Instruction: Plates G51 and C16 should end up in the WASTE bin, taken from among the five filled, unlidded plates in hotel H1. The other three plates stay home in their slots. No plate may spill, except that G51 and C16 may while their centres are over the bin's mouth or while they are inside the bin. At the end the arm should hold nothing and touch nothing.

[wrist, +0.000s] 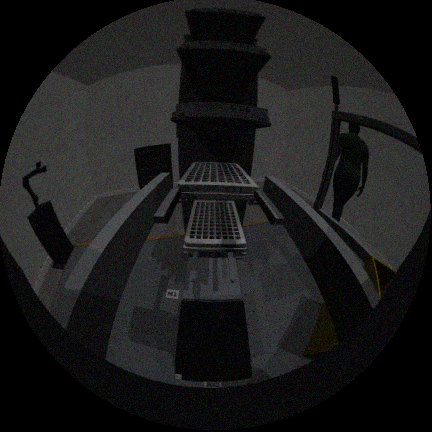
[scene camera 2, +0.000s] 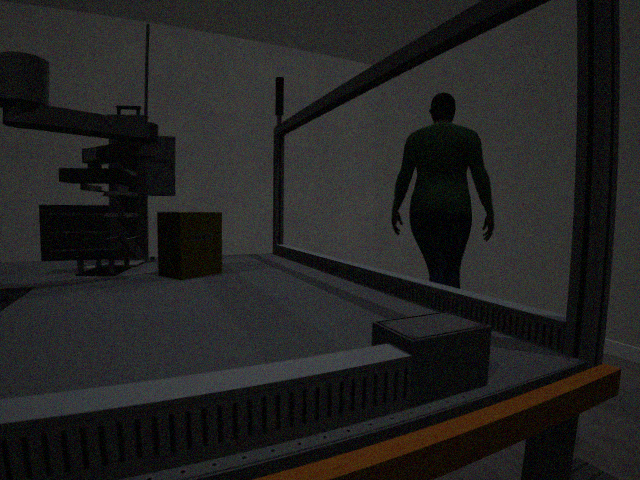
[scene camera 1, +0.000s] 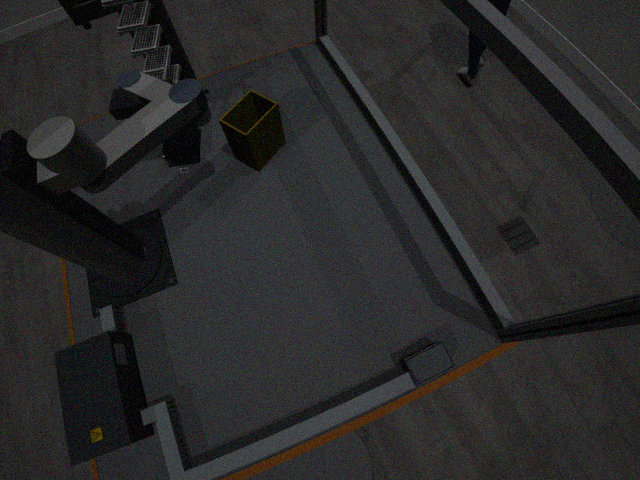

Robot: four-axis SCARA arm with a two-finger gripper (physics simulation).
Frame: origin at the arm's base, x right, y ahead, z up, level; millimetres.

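Seen in the pictures: gripper, fingertip midpoint: [wrist: 217,182] [scene camera 1: 153,71]; arm's base, origin of the base link: [scene camera 1: 129,261].
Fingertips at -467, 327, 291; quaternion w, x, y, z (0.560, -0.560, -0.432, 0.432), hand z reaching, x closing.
Pixels of each thing's top centre, then the offset from my fingertips to it, as dx, dy, dz.
- yellow WASTE bin, middle of its top: [scene camera 2: 190,212] [scene camera 1: 248,111] +235, +241, -78
- low black box, middle of its top: [wrist: 212,340] [scene camera 2: 104,251] [scene camera 1: 177,136] +96, -26, -208
- white H1 tag, middle of its top: [wrist: 171,293] -42, -89, -278
- small grey box, middle of its top: [scene camera 2: 431,324] [scene camera 1: 430,362] +1134, +423, -203
Hotel H1 [scene camera 1: 178,43] [wrist: 220,117] is a dark tower with stacked shelves. Several pale gridded plates [scene camera 1: 146,38] sit in its slots in scene view 1. In the wrist view my gripper [wrist: 217,182] is shut with nothing held; its two long jaws point at the hotel. A plate [wrist: 218,173], whose blurred label looks like G51, sits level just beyond and between the fingertips. Another plate [wrist: 215,222] lies in the slot below. The label on the shelf above is too dark to read surely. The yellow WASTE bin [scene camera 1: 258,142] [scene camera 2: 189,245] [wrist: 324,332] stands on the deck beside the hotel.
A low black box [scene camera 1: 181,147] [wrist: 214,340] lies in front of the hotel, near a white H1 tag [wrist: 172,294]. A glazed frame rail [scene camera 1: 413,170] runs along one side. A small grey box [scene camera 1: 429,363] [scene camera 2: 431,351] stands at a corner. A person [scene camera 2: 442,180] stands outside the frame.
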